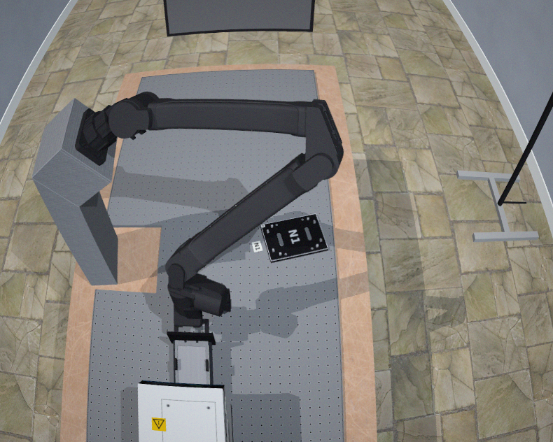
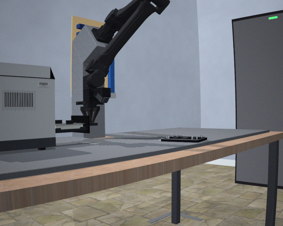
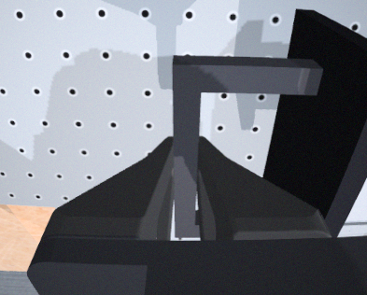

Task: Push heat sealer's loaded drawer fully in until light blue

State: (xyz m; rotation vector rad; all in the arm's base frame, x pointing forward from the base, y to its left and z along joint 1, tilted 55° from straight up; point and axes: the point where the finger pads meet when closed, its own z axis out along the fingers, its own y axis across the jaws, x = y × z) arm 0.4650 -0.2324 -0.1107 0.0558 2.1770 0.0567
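My hand is 11 cm to the left of the sealer drawer, 1 cm past it and 1 cm above it. The rest, counted from my hand: white tag: 26 cm to the left, 18 cm ahead, 8 cm below.
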